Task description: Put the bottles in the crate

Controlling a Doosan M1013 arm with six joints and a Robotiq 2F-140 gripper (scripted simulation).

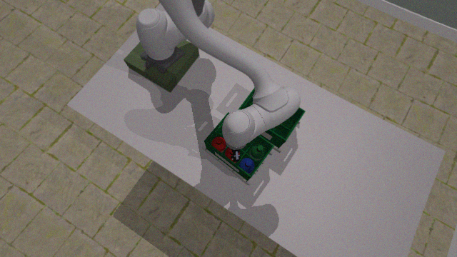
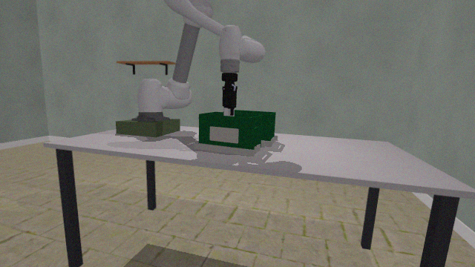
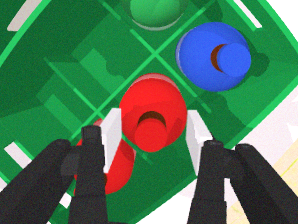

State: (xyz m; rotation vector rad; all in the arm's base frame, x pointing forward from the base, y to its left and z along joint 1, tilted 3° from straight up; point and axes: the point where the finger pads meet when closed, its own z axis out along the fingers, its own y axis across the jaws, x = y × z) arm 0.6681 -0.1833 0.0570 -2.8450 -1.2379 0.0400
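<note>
My hand is 9 cm short of the blue bottle and 9 cm above it. The rest, counted from my hand: green-capped bottle 9 cm to the left, 9 cm below, 8 cm ahead; pick list 43 cm to the left, 17 cm below, 3 cm ahead; white-capped bottle 22 cm to the left, 9 cm below, 7 cm behind.
</note>
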